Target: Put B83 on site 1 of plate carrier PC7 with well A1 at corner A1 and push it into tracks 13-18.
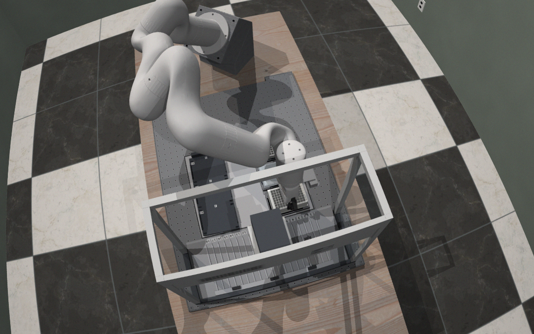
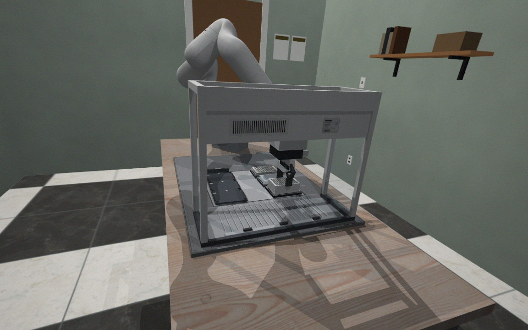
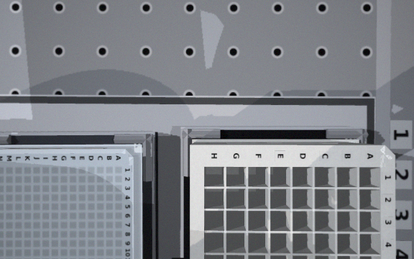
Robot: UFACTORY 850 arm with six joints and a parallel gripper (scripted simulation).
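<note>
My hand is 50 mm above the nest S3. Round my hand: 96-well plate B38 (210 mm behind, 60 mm to the left, 40 mm below); then plate carrier PC7 (170 mm behind, 210 mm to the right, 40 mm below); then frame bar (60 mm ahead, 150 mm to the right, 410 mm above).
</note>
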